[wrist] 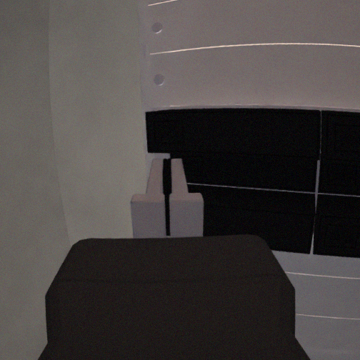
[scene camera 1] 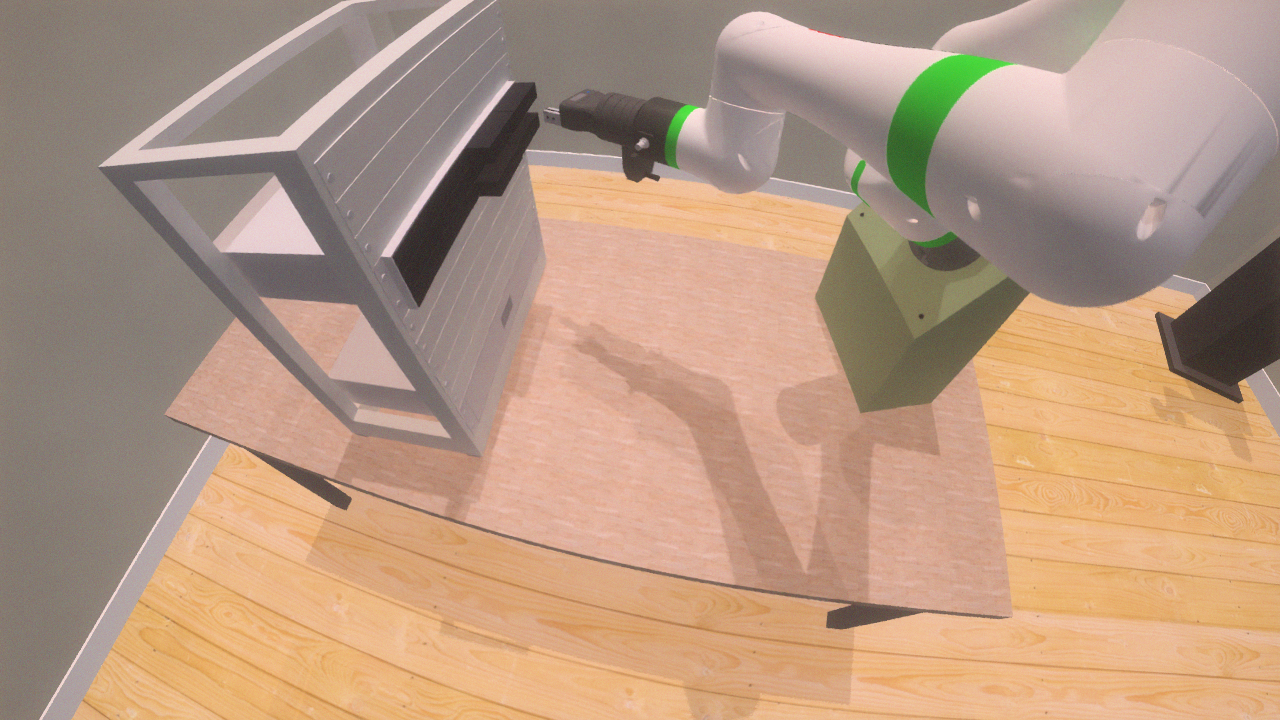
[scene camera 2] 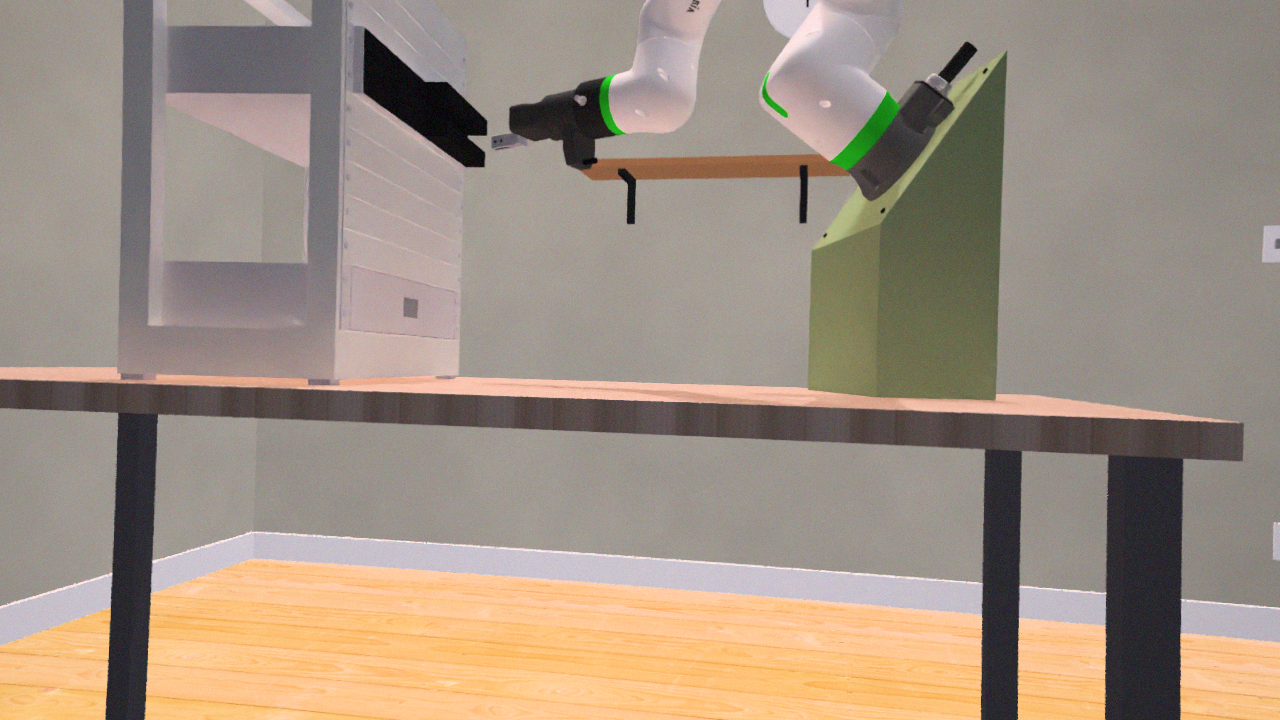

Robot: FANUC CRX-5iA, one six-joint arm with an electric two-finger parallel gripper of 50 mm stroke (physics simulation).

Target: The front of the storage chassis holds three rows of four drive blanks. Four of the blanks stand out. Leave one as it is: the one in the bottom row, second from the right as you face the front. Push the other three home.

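The white storage chassis stands at the left with a black band of drive blanks. At its far end, toward the right as one faces the front, upper blanks and lower blanks stand out, with a recess between them. Seams between neighbouring blanks are hard to see in the scene views. My gripper is shut and empty. Its tips are close to the end of the standing-out lower blanks; contact cannot be told. The wrist view appears upside down.
The chassis stands on the wooden table. The green robot pedestal stands at the right of the table. A wall shelf hangs behind the arm. The wall shows beyond the chassis edge in the wrist view.
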